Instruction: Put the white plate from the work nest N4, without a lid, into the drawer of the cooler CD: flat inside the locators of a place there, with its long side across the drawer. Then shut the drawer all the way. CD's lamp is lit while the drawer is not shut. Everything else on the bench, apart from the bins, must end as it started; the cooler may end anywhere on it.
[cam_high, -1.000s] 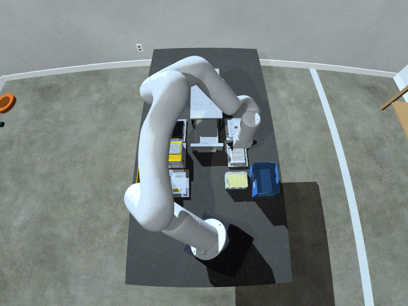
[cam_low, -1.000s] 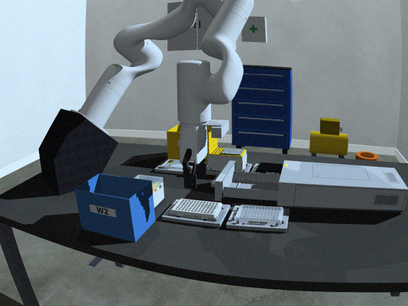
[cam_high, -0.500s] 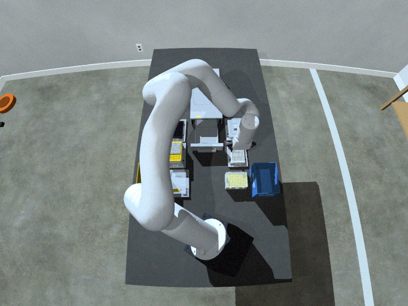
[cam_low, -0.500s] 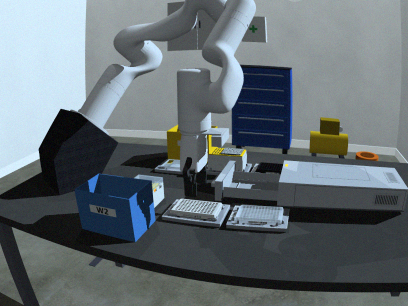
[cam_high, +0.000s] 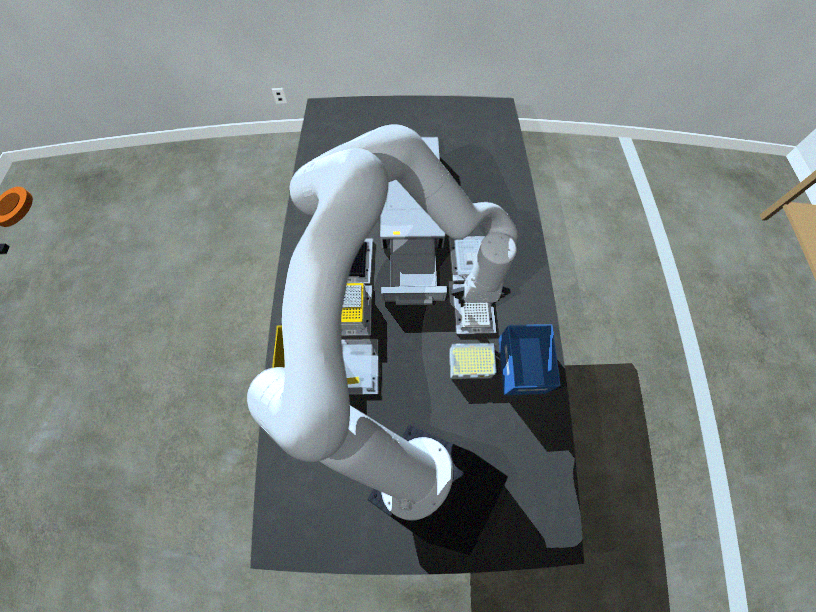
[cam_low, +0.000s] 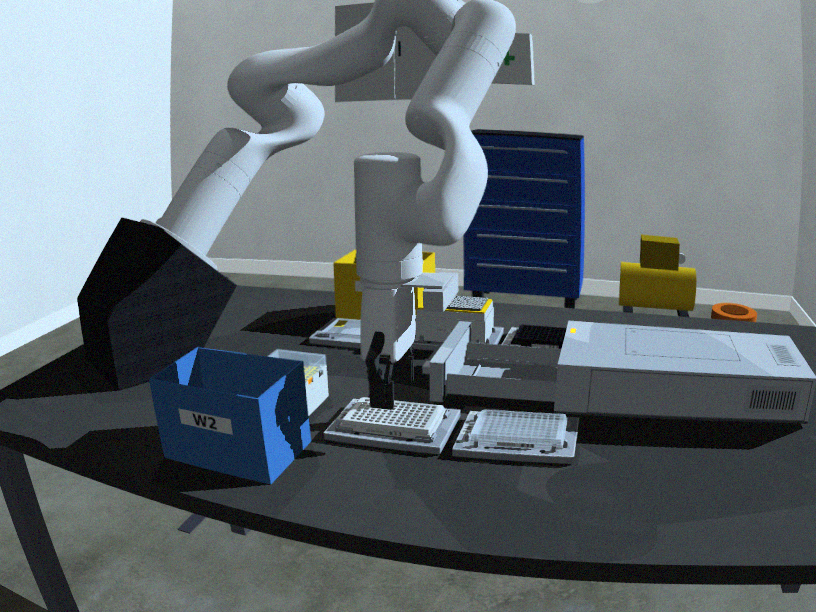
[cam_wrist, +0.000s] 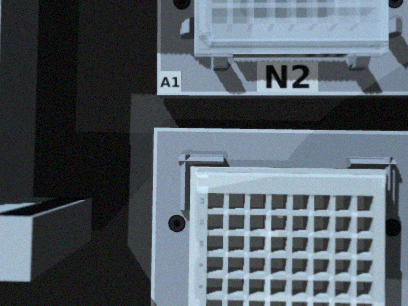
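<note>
My gripper is now 40 mm above the white plate. Also, from my hand: clear plate: 180 mm ahead, 30 mm to the left, 50 mm below; blue bin W2: 160 mm behind, 160 mm to the right, 30 mm below; drawer: 130 mm ahead, 210 mm to the left, 30 mm below.
</note>
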